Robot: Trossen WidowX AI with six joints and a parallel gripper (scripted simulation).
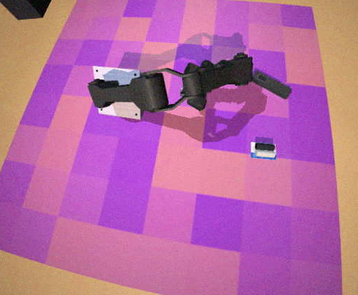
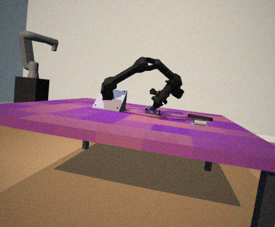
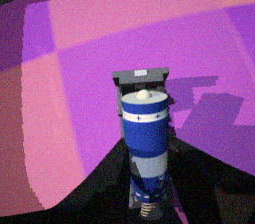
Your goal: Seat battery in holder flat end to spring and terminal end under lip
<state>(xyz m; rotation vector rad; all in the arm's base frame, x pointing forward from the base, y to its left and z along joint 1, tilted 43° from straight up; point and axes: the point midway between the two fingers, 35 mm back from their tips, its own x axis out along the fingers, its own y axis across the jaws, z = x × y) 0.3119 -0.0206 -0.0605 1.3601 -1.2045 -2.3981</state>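
My gripper tip is now 1 cm below the battery. Round my gripper tip: black bar 32 cm ahead, 6 cm to the left, 1 cm below.
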